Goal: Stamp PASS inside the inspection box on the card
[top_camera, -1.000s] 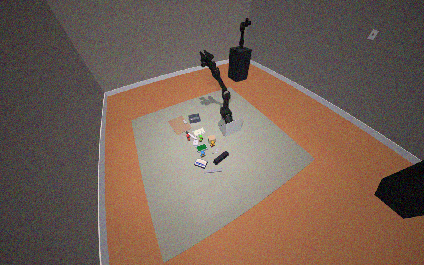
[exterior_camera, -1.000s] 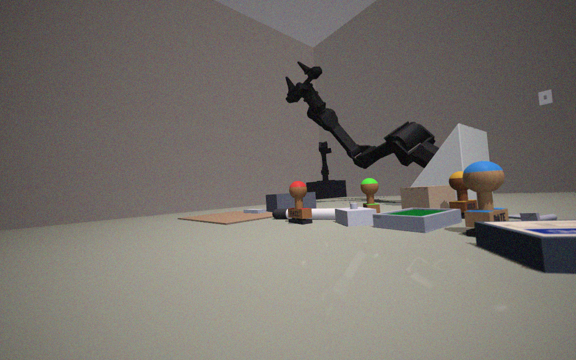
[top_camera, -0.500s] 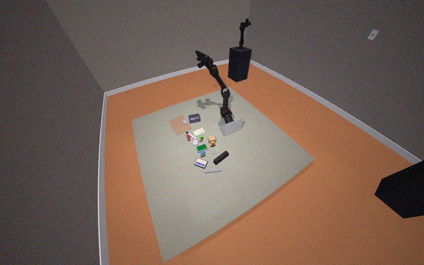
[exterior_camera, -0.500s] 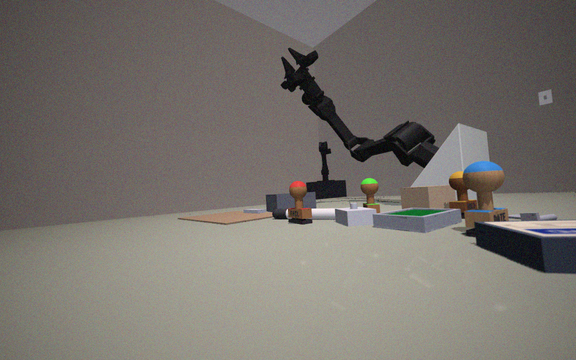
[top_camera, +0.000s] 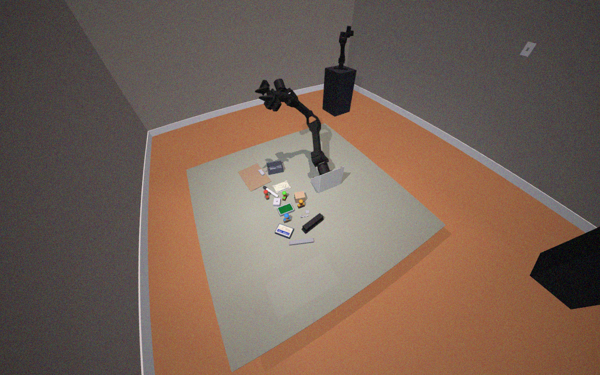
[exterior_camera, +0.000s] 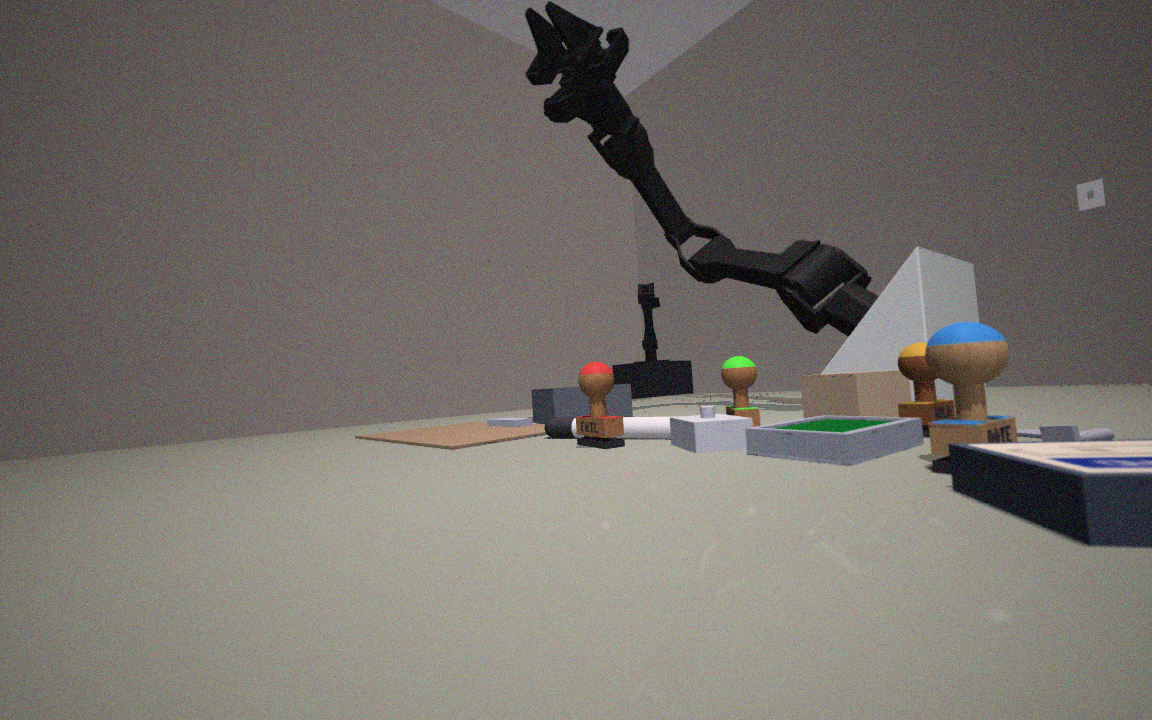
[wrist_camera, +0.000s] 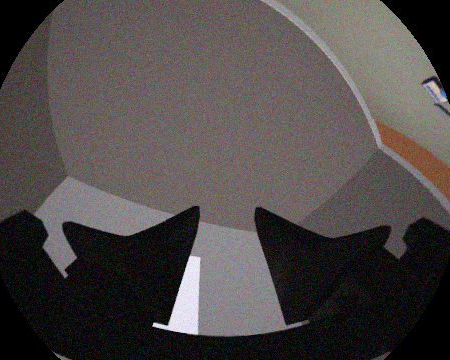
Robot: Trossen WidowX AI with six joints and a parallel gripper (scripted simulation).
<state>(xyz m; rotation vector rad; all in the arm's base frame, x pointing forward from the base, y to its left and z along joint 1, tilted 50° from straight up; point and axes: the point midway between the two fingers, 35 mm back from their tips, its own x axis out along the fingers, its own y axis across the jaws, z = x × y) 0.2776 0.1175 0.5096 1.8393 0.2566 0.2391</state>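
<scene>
Right now my gripper tip is 54 cm above the pass stamp, 27 cm to the right of it and 4 cm short of it. Round my gripper tip: white marker: 55 cm below, 16 cm to the left, 10 cm ahead; white card: 56 cm below, 18 cm to the left, 1 cm ahead; dark box: 55 cm below, 3 cm behind.
</scene>
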